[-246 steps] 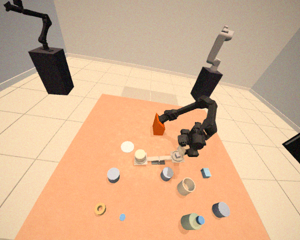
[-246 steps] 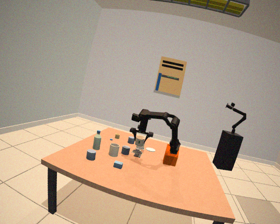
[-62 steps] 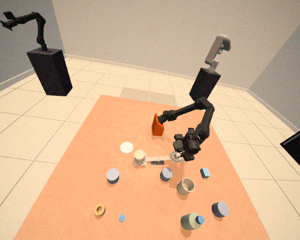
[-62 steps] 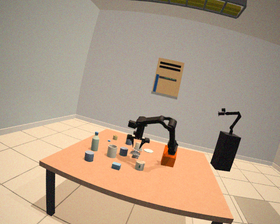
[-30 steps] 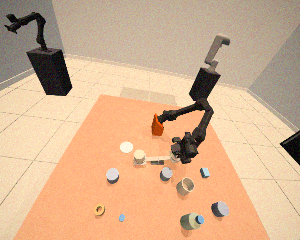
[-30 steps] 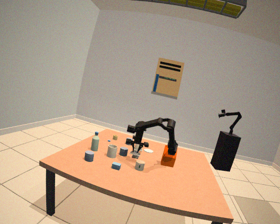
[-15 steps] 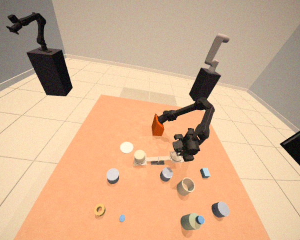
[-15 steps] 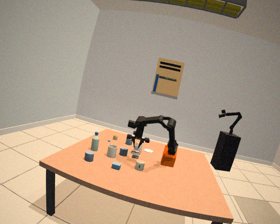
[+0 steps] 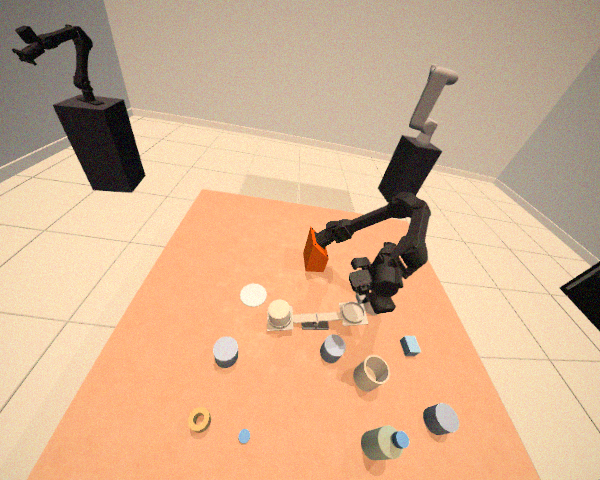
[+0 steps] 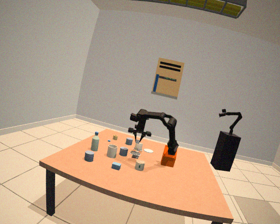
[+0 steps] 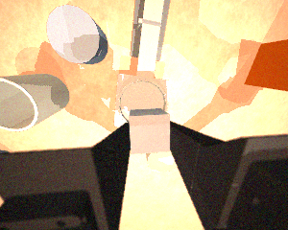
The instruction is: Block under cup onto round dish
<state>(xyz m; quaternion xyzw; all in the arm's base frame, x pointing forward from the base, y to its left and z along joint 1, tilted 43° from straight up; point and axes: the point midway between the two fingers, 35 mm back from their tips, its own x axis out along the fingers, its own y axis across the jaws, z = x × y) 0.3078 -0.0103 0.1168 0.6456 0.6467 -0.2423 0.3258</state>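
Right now my gripper tip is 34 cm to the left of the white round dish, 17 cm above it and 13 cm past it. The rest, counted from my gripper tip: pale block (right at my gripper tip); green bottle (35 cm ahead, 6 cm below, 2 cm to the right); blue block (22 cm to the left, 15 cm below, 11 cm ahead).
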